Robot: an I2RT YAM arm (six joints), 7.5 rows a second.
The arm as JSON. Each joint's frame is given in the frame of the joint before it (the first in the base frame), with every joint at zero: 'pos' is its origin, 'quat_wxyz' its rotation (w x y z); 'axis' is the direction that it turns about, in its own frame. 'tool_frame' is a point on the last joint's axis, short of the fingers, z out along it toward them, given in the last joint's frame.
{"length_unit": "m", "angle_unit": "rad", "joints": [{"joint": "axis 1", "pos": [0.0, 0.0, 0.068], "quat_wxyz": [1.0, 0.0, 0.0, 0.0], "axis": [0.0, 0.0, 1.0]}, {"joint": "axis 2", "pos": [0.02, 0.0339, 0.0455], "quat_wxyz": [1.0, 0.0, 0.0, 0.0], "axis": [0.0, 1.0, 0.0]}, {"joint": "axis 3", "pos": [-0.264, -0.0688, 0.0], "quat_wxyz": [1.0, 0.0, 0.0, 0.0], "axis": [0.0, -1.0, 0.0]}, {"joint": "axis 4", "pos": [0.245, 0.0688, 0.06], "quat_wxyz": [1.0, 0.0, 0.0, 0.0], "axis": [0.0, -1.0, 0.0]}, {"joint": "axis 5", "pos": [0.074, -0.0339, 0.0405], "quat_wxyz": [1.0, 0.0, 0.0, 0.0], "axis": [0.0, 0.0, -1.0]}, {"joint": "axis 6", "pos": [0.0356, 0.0, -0.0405], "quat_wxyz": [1.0, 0.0, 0.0, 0.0], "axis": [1.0, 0.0, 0.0]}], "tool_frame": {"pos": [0.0, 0.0, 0.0], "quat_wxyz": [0.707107, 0.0, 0.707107, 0.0]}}
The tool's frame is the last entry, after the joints.
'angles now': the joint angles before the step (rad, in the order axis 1, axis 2, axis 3, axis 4, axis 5, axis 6). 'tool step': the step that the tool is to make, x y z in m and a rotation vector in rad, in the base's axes. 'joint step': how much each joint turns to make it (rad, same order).
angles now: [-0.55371 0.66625 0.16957 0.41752 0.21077 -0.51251]
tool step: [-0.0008 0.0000 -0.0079 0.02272 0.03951 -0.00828]
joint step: [-0.00099 0.00650 -0.01133 -0.02757 0.00740 -0.00074]
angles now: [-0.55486 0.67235 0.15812 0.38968 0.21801 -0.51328]
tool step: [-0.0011 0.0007 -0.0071 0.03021 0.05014 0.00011]
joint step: [0.00012 -0.00092 -0.00355 -0.05575 0.00012 -0.00074]
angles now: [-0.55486 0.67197 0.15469 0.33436 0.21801 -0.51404]
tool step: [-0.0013 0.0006 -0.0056 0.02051 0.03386 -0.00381]
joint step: [-0.00033 -0.00121 -0.00588 -0.03498 0.00349 0.00030]
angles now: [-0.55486 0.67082 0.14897 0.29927 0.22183 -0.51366]
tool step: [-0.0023 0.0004 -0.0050 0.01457 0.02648 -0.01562]
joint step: [-0.00264 -0.00715 -0.00846 -0.02921 0.01299 0.00154]
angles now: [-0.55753 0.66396 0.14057 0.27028 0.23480 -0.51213]
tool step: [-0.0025 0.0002 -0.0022 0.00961 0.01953 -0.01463]
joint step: [-0.00520 -0.01476 -0.00181 -0.03467 0.00968 0.00031]
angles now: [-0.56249 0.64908 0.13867 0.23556 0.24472 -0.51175]
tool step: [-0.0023 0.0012 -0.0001 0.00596 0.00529 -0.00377]
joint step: [-0.00088 -0.02488 -0.00007 -0.03320 0.00216 0.00302]
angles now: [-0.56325 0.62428 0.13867 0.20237 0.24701 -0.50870]
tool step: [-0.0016 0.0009 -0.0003 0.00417 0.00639 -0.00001]
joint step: [-0.00079 -0.01711 -0.00006 -0.02465 -0.00078 -0.00012]
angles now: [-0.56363 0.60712 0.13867 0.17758 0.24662 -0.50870]
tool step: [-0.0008 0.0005 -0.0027 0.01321 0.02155 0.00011]
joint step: [-0.00004 -0.00105 -0.00050 -0.02573 -0.00004 -0.00039]
